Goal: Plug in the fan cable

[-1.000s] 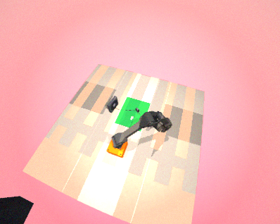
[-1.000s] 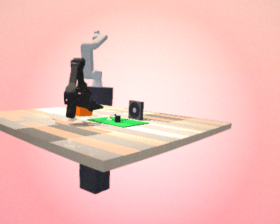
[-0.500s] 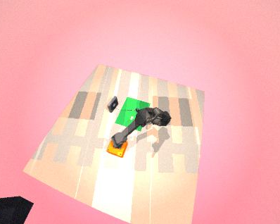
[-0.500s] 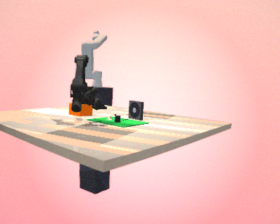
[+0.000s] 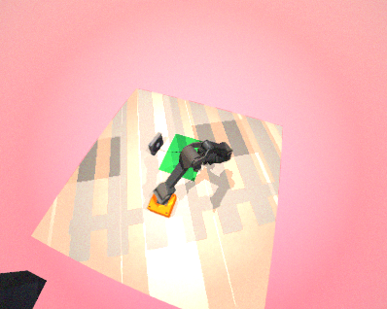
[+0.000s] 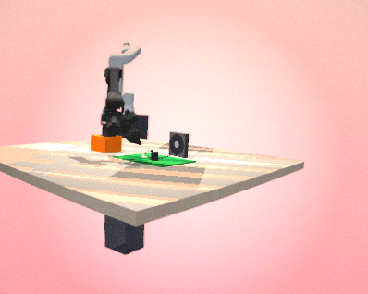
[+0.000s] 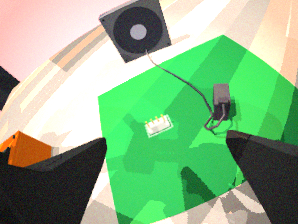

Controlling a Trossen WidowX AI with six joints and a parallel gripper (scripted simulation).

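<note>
Now: the dark fan plug 8 cm ahead of my gripper tip, 6 cm below it and 4 cm to the left of it. Also, from my gripper tip: black fan (25 cm to the left, 5 cm ahead, 3 cm below); then green board (10 cm below, 7 cm to the left, 5 cm ahead); then white fan header (9 cm below, 6 cm to the left).
</note>
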